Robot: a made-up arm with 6 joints.
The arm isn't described. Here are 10 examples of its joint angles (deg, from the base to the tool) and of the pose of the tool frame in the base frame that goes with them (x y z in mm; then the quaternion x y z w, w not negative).
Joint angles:
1: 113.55 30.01 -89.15 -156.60 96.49 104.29
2: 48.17 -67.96 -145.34 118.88 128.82 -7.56
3: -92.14 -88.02 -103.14 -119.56 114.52 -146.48
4: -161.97 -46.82 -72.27 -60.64 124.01 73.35
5: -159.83 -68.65 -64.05 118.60 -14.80 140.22
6: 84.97 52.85 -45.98 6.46 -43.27 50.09
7: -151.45 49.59 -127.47 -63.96 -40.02 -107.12
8: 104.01 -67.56 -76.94 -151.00 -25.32 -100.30
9: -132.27 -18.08 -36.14 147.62 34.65 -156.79
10: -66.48 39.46 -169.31 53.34 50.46 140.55
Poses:
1: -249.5 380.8 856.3 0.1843 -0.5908 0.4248 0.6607
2: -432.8 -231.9 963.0 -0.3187 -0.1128 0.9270 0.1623
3: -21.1 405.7 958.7 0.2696 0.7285 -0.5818 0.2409
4: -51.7 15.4 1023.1 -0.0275 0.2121 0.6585 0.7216
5: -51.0 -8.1 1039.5 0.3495 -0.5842 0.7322 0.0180
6: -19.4 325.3 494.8 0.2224 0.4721 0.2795 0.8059
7: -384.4 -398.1 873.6 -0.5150 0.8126 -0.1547 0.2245
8: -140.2 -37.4 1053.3 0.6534 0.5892 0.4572 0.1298
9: -149.4 -240.7 753.2 -0.0229 -0.1795 -0.8149 0.5506
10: 207.0 -348.3 1107.2 -0.9444 0.2603 0.0946 0.1775
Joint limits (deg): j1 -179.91..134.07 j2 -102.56..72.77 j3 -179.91..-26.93 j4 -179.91..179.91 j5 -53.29..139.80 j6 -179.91..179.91
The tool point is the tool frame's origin. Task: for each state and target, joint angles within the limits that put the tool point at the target. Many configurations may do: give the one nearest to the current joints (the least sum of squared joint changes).
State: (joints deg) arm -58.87 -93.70 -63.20 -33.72 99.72 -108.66
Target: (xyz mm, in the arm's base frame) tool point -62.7 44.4 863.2
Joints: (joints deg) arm -48.90 -98.50 -36.29 -39.27 111.41 -108.89
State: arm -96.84 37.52 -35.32 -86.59 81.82 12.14
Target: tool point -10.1 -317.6 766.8
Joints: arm -84.42 4.95 -52.89 -89.94 88.66 13.05
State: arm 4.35 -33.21 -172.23 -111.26 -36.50 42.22
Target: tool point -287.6 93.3 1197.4
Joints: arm 22.71 -27.88 -168.13 -119.68 -45.60 41.70
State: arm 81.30 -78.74 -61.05 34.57 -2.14 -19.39
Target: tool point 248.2 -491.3 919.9
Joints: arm 120.11 -98.89 -111.65 26.49 -6.38 -19.97
